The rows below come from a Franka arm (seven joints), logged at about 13 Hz.
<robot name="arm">
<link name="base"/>
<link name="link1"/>
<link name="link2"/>
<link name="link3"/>
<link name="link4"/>
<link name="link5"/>
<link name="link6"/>
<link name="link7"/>
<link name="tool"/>
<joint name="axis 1" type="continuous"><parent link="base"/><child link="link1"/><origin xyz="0 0 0.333" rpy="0 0 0"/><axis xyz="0 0 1"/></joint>
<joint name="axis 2" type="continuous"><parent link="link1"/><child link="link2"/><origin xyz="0 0 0" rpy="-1.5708 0 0"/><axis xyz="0 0 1"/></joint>
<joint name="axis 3" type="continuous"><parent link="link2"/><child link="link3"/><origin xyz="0 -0.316 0" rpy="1.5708 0 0"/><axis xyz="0 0 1"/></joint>
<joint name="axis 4" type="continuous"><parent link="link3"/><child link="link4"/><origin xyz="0.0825 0 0" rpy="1.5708 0 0"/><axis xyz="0 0 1"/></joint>
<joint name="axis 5" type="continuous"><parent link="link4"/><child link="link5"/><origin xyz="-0.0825 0.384 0" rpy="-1.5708 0 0"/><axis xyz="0 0 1"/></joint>
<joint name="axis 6" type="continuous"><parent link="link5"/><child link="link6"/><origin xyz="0 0 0" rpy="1.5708 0 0"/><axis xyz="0 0 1"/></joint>
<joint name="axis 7" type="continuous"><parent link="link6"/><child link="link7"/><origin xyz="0.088 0 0" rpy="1.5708 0 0"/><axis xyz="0 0 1"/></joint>
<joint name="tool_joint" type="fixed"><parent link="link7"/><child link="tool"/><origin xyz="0 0 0.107" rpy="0 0 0"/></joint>
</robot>
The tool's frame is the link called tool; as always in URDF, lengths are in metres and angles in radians. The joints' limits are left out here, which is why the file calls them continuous.
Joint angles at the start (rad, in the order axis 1, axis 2, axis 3, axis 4, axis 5, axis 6, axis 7):
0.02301, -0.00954, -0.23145, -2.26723, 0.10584, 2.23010, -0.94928
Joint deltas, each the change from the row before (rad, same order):
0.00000, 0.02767, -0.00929, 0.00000, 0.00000, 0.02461, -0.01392
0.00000, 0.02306, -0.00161, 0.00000, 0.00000, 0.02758, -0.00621
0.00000, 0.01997, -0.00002, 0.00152, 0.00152, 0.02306, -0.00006
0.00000, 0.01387, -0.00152, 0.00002, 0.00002, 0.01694, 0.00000
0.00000, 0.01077, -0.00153, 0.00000, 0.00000, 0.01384, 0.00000
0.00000, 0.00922, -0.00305, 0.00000, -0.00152, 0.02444, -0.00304
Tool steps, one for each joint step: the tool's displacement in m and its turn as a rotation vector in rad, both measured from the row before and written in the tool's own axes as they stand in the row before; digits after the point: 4 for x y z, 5 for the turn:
-0.0024, 0.0066, 0.0113, -0.00382, -0.00706, -0.00230
0.0007, 0.0039, 0.0091, -0.00878, -0.00247, -0.00281
0.0014, 0.0030, 0.0074, -0.00741, -0.00086, 0.00225
0.0001, 0.0023, 0.0055, -0.00570, -0.00137, 0.00242
-0.0001, 0.0019, 0.0042, -0.00505, -0.00073, 0.00216
-0.0001, 0.0033, 0.0024, -0.01556, 0.00551, -0.00059

